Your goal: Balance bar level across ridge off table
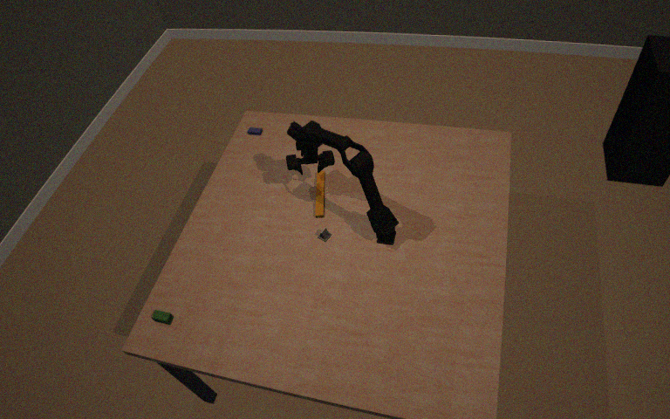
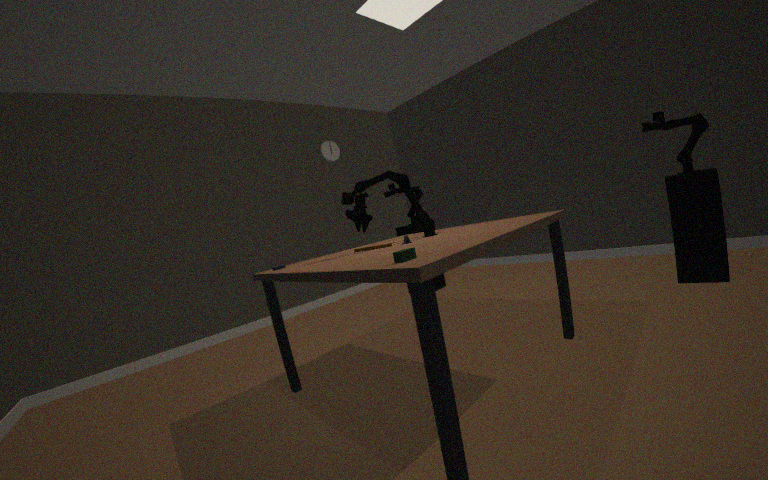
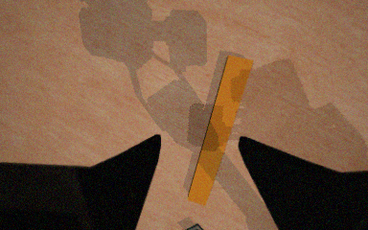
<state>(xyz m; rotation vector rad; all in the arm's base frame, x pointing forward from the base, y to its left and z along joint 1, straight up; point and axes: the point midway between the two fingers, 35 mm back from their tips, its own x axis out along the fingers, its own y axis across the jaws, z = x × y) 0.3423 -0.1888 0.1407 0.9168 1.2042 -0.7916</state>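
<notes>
The orange bar lies 4 cm behind my gripper tip, 2 cm to the left of it and 10 cm below it. The rest, counted from my gripper tip: green block (39 cm ahead, 69 cm to the left, 9 cm below); blue block (39 cm ahead, 31 cm to the right, 10 cm below).
</notes>
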